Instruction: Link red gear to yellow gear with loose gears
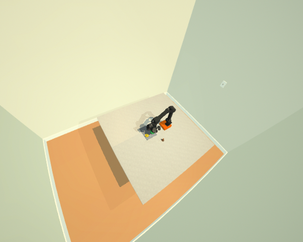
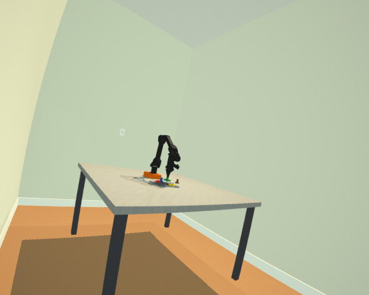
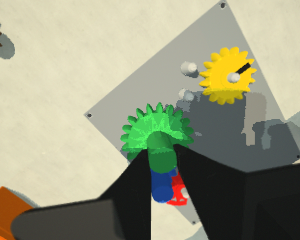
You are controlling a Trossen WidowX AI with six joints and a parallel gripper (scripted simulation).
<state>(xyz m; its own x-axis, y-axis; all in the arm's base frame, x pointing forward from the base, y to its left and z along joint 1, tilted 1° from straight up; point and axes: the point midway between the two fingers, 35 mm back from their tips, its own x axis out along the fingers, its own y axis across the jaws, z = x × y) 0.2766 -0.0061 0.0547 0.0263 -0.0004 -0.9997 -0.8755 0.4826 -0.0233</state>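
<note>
The blue gear is 4 cm to the right of my gripper tip, 4 cm below it and 3 cm behind it. Also, from my gripper tip: green gear: 1 cm below; red arrow: 9 cm to the right, 5 cm below, 4 cm behind; red gear: 8 cm to the right, 4 cm below, 2 cm behind.
</note>
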